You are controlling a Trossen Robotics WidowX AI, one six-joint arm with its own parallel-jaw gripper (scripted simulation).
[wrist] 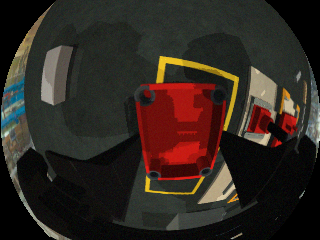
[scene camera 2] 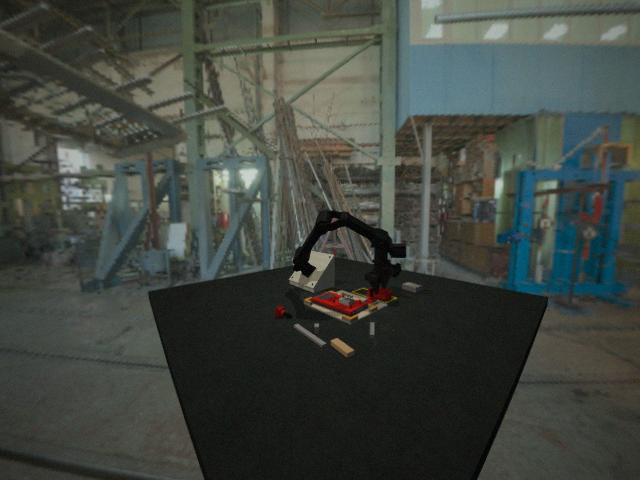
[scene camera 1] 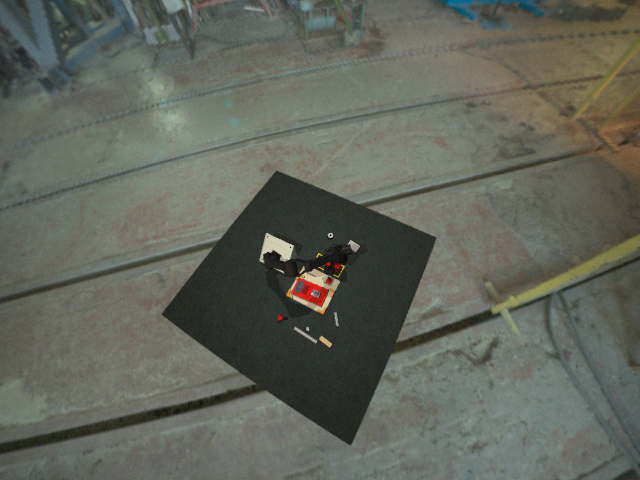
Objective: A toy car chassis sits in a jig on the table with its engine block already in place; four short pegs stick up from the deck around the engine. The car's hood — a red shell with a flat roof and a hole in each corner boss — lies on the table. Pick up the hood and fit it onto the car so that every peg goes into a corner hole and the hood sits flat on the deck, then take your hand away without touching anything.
Labels:
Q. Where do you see a beige jig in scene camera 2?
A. At 372, 308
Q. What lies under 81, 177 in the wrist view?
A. My gripper.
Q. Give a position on a beige jig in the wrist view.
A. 261, 90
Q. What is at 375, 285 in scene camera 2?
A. My gripper.

